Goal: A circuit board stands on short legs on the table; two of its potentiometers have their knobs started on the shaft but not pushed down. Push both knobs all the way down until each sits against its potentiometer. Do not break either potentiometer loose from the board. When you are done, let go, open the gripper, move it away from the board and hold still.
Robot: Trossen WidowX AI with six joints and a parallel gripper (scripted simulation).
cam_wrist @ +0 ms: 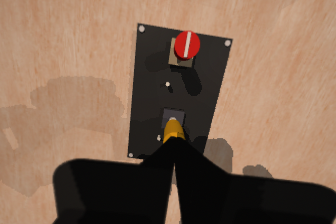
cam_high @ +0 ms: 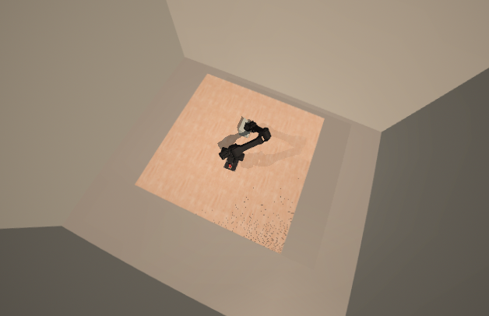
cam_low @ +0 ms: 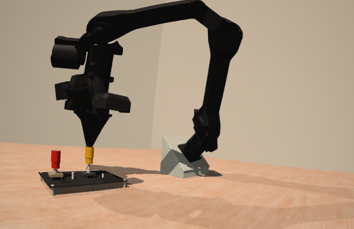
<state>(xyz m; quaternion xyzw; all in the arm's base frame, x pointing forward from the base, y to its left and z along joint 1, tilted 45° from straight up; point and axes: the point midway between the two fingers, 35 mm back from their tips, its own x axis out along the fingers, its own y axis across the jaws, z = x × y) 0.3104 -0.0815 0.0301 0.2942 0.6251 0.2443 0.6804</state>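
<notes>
Right now the yellow knob is 2 cm below my gripper tip. Round my gripper tip: red knob: 7 cm ahead, 2 cm below.
</notes>
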